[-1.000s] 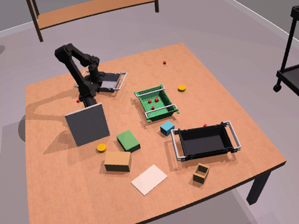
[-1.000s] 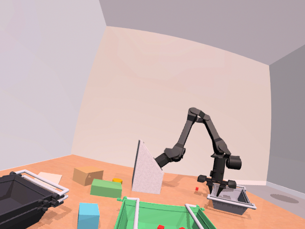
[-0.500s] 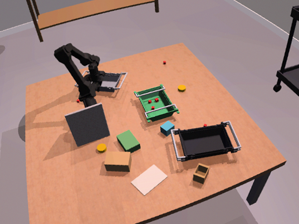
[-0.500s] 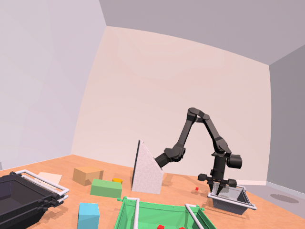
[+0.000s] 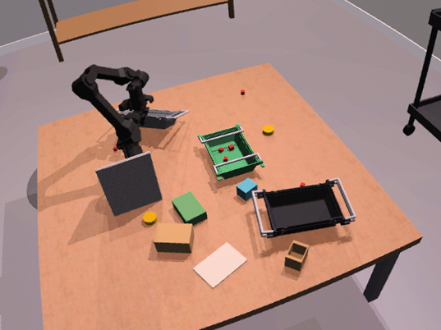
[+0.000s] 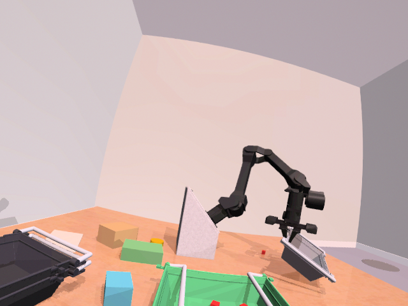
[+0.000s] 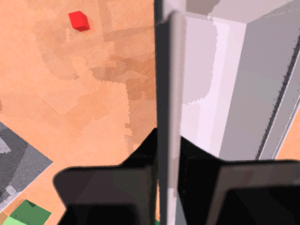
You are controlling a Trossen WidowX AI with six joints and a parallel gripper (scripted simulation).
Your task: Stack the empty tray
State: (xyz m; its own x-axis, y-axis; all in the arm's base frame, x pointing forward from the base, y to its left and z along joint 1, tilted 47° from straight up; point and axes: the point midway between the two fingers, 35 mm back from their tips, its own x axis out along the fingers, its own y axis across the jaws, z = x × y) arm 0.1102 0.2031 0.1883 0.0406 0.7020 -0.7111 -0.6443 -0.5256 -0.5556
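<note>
My gripper tip is 50 mm short of the grey tray and 60 mm to the right of it. The rest, counted from my gripper tip: white sheet: 750 mm to the right, 80 mm below; then blue cube: 230 mm ahead, 520 mm to the right, 60 mm below; then green block: 500 mm to the right, 60 mm below.
</note>
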